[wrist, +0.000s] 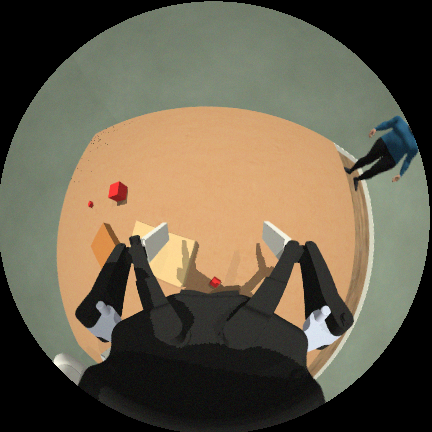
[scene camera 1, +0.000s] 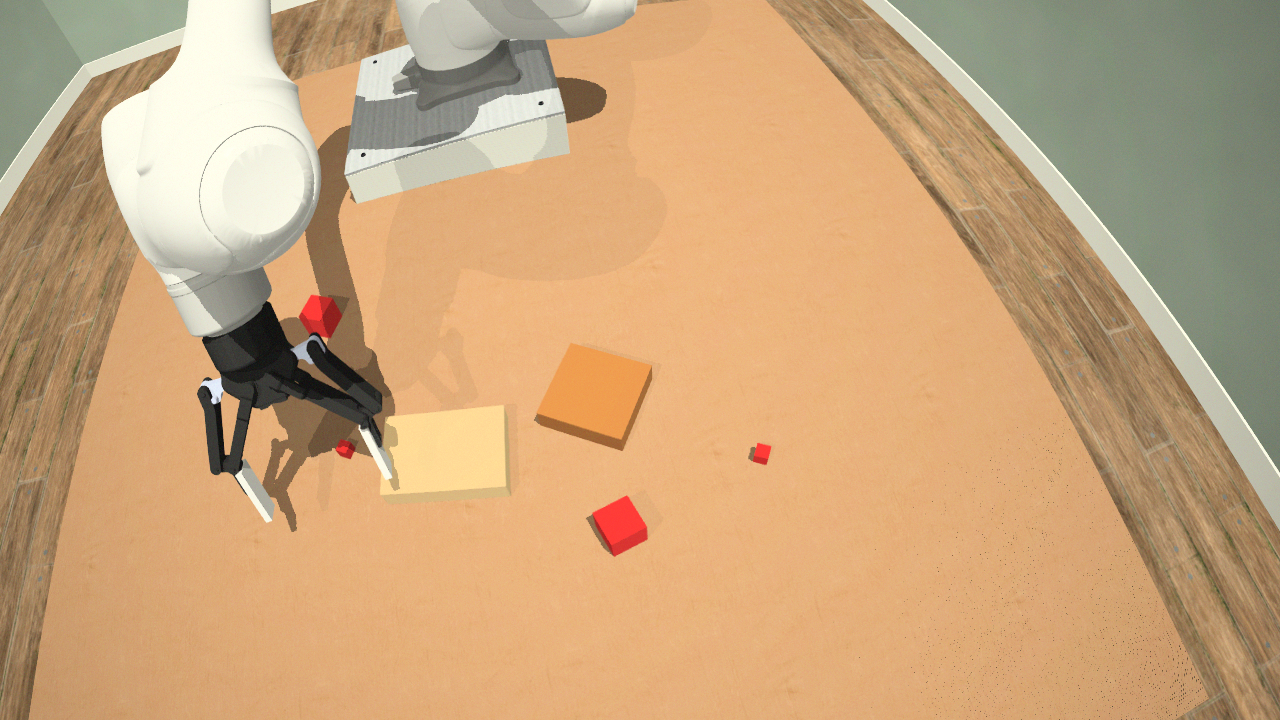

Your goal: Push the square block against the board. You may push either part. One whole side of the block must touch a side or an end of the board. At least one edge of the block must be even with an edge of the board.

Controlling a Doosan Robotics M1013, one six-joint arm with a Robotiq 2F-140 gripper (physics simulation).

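Frame: origin at the arm's base, x ahead, y left, z up, level; centimetres.
Where they show: gripper, fingertip midpoint: (wrist: 214,230) (scene camera 1: 327,493); arm's base, origin of the base link: (scene camera 1: 465,70).
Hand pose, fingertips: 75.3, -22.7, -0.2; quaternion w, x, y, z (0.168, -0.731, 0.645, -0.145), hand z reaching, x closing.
Each offset is from my fingertips to the top centre of the thing, as dx, dy, dz.
The square orange block {-8.5, +30.6, -6.2} (scene camera 1: 597,391) (wrist: 102,245) lies flat and turned at an angle to the pale yellow rectangular board {-5.6, +12.0, -6.2} (scene camera 1: 452,452) (wrist: 167,260). A gap of floor separates them in the scene view; the block is to the right of the board and a little nearer the robot base. My gripper (scene camera 1: 328,497) (wrist: 214,230) is open and empty, above the floor at the board's left end. One white fingertip overlaps the board's left edge in the scene view; its exact height above the board is unclear. In the wrist view, the left finger hides part of the board and of the gap.
A large red cube {+7.9, +29.1, -5.0} (scene camera 1: 619,525) (wrist: 117,191) lies in front of the block, another {-31.3, -4.0, -5.0} (scene camera 1: 319,315) behind my gripper. Small red cubes lie left of the board (scene camera 1: 345,448) (wrist: 215,282) and far right (scene camera 1: 761,454) (wrist: 90,204). The robot base (scene camera 1: 460,165) stands at the back.
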